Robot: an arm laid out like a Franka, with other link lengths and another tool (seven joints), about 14 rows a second.
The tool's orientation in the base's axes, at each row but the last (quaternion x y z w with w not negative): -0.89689 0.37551 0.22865 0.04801; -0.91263 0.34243 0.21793 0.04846; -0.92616 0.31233 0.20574 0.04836; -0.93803 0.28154 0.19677 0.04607; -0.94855 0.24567 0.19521 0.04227
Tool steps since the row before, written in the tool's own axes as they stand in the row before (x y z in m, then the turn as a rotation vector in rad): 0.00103 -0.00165 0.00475 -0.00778 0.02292 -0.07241; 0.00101 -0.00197 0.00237 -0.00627 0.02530 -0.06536; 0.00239 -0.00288 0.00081 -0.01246 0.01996 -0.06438; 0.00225 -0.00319 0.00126 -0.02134 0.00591 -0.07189; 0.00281 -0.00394 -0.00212 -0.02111 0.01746 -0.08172
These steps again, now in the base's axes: 0.00000 0.00173 -0.00483 0.00637 -0.02995 0.06994; 0.00109 0.00145 -0.00269 0.00328 -0.03100 0.06309; 0.00316 0.00115 -0.00183 0.00167 -0.02305 0.06453; 0.00303 0.00177 -0.00212 0.00514 -0.00824 0.07459; 0.00490 0.00181 0.00079 0.00319 -0.02019 0.08373
